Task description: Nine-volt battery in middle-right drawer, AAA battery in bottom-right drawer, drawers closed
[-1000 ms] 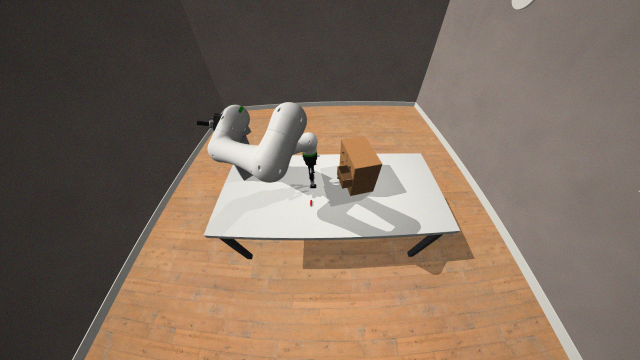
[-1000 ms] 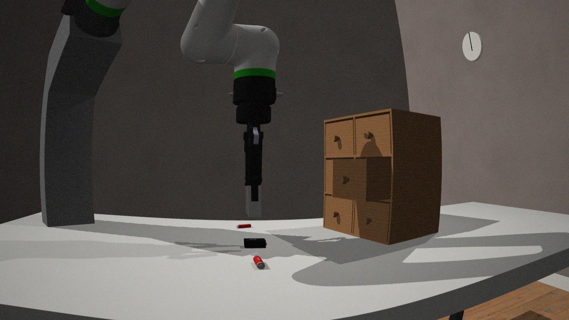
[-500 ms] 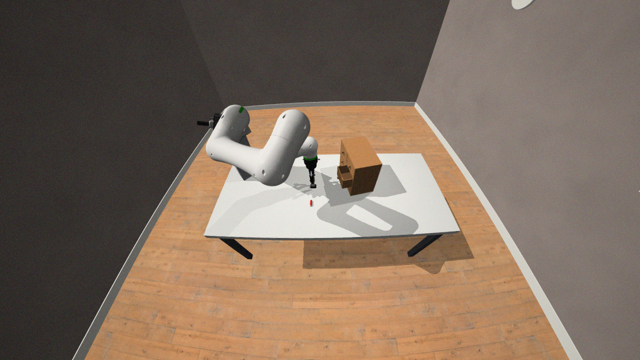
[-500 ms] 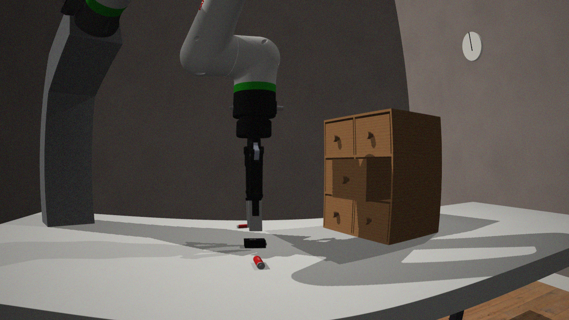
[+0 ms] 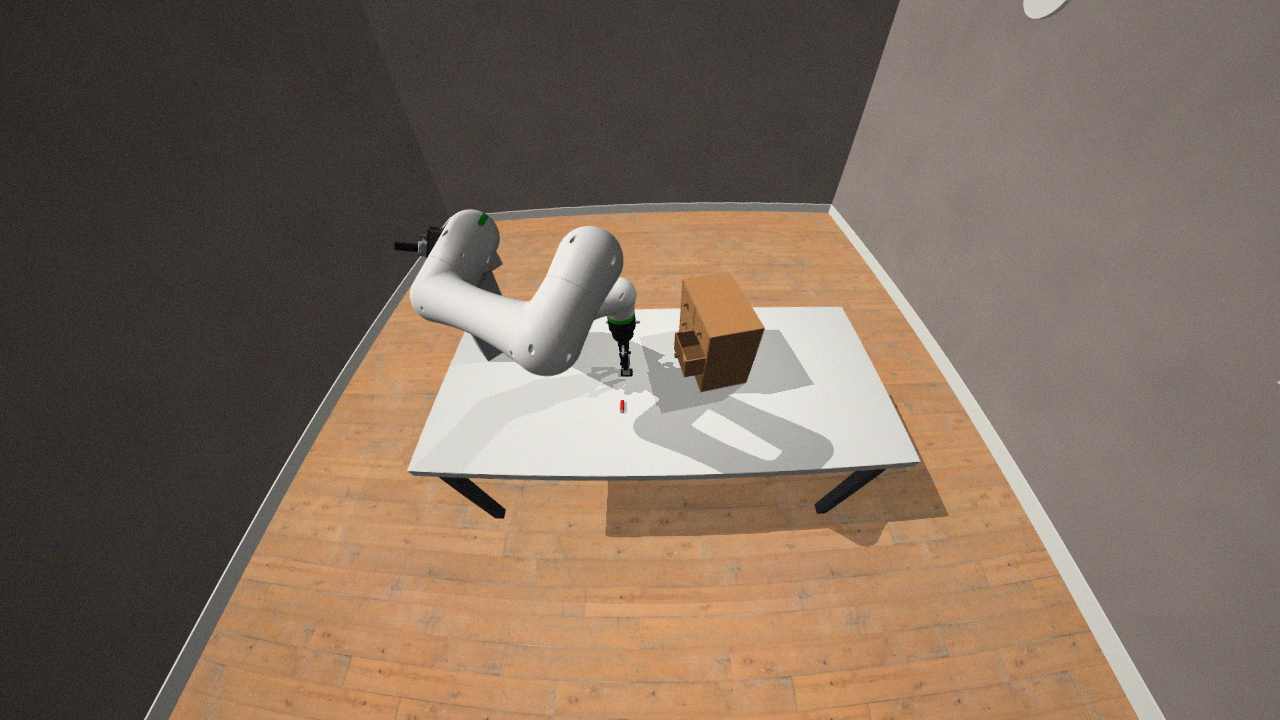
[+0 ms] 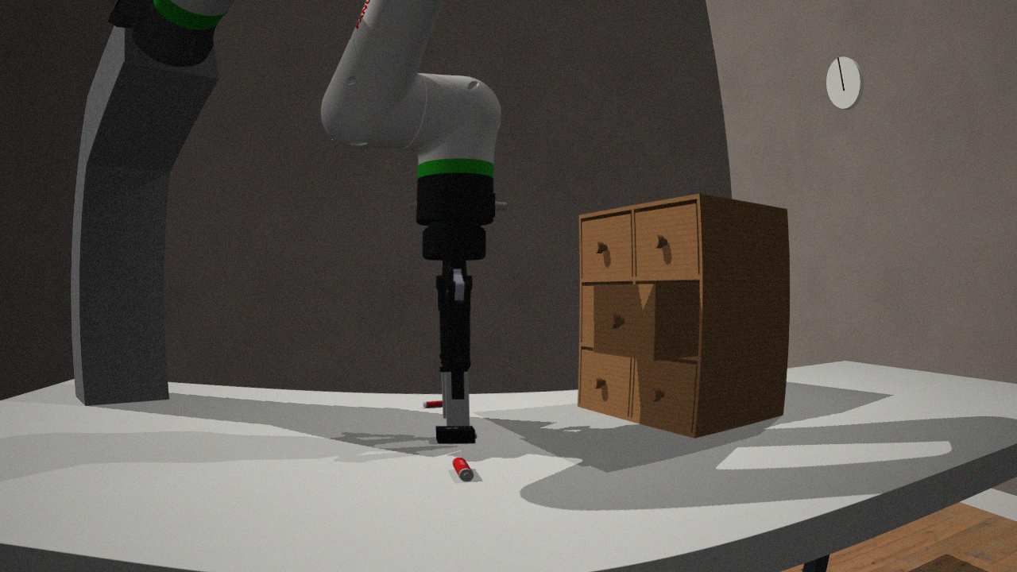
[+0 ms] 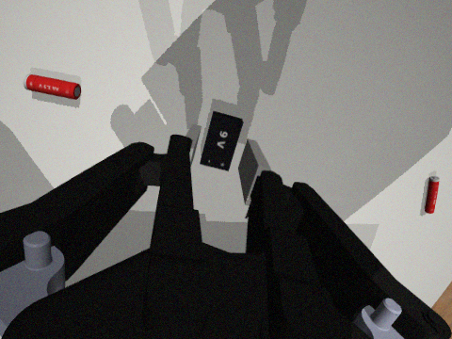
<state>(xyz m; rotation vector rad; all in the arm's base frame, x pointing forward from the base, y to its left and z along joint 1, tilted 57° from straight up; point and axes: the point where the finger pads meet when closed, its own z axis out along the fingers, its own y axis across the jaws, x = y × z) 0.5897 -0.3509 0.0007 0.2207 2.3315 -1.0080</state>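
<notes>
Right now the black nine-volt battery is 1 cm ahead of my hand and 5 cm below it. The rest, counted from my hand: red AAA battery (9 cm ahead, 23 cm to the left, 5 cm below).
</notes>
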